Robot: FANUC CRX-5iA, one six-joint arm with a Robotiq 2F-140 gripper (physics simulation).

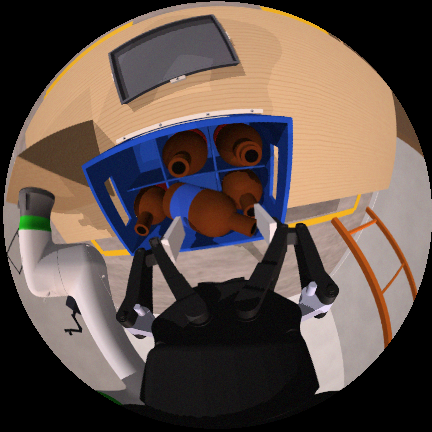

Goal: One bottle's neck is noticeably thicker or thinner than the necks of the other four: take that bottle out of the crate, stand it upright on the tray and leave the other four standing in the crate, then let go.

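Places are measured from the arm's base along level axes (x back, y down, z right), in metres.
Where they show: gripper, fingertip midpoint: [218, 219]; arm's base at its link origin: [35, 195].
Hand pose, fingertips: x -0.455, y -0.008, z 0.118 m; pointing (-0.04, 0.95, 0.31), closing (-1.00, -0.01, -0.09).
Note:
Things, the pixels of their top centre, and the offset from my fingertips. "spot": a spot on its surface instead. Level surfaces: height alone.
- blue crate at a spot on its surface: [287, 170] spot: dx -0.090, dy -0.008, dz -0.074 m
- bottle at its top centre: [211, 239] dx +0.012, dy -0.030, dz +0.007 m
- grey tray at a spot on its surface: [172, 57] spot: dx +0.063, dy +0.162, dz -0.301 m
- wooden table at its surface level: dy +0.168 m
- pale strip at a spot on its surface: [185, 120] spot: dx +0.045, dy +0.157, dz -0.133 m
The blue crate [287, 170] holds several brown bottles. One bottle [207, 212] with a blue band lies on its side across the front, its neck toward the right finger. Two others [185, 150] [240, 142] stand in the back compartments. One [242, 187] is at the right, partly hidden by the lying bottle, and one [150, 202] is at the front left. I cannot tell surely which neck differs. My gripper [218, 219] is open, its pads at the crate's front, appearing either side of the lying bottle without holding it. The grey tray [172, 57] is behind the crate.
A brown box-like panel [62, 150] stands left of the crate. A white robot arm [80, 270] with a green ring is at the left. An orange ladder [370, 270] is at the right beyond the wooden table [340, 115]. A pale strip [185, 120] runs along the crate's back edge.

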